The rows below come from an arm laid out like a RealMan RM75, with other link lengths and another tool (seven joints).
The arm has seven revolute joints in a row. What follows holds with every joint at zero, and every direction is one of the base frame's. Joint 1 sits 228.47 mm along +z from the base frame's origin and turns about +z. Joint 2 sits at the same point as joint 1 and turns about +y. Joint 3 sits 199.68 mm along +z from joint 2 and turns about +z. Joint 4 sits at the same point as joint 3 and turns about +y. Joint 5 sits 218.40 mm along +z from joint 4 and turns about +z. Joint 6 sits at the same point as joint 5 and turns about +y. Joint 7 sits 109.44 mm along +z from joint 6 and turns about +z. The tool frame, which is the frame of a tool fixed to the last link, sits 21.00 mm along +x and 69.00 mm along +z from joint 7; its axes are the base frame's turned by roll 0.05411, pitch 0.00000 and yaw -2.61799 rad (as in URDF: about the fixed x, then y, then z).
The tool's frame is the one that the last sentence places.
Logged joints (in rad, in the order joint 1, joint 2, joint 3, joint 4, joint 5, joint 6, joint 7), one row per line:
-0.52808 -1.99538 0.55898 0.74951 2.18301 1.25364 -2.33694
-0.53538 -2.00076 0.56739 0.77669 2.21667 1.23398 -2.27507
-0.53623 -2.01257 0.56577 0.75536 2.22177 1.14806 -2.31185
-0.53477 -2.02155 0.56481 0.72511 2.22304 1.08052 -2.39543
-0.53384 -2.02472 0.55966 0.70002 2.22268 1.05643 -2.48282
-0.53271 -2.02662 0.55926 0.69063 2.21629 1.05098 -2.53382
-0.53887 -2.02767 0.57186 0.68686 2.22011 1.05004 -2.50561
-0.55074 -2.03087 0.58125 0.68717 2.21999 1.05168 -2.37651
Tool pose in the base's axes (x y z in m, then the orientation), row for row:
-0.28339 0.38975 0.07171 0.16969 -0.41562 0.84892 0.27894
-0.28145 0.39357 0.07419 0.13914 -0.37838 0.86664 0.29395
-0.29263 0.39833 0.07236 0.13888 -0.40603 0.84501 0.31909
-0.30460 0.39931 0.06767 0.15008 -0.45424 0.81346 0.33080
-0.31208 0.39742 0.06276 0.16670 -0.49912 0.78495 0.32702
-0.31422 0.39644 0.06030 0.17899 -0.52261 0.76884 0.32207
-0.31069 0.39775 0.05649 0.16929 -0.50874 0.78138 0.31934
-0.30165 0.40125 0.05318 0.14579 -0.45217 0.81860 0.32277
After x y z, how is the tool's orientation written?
As a quaternion, w x y z.
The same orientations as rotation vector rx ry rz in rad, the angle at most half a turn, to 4 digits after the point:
-1.1811 2.4124 0.7927
-1.0937 2.5050 0.8497
-1.1738 2.4429 0.9225
-1.3050 2.3369 0.9503
-1.4207 2.2343 0.9308
-1.4776 2.1738 0.9106
-1.4460 2.2210 0.9077
-1.3021 2.3574 0.9295

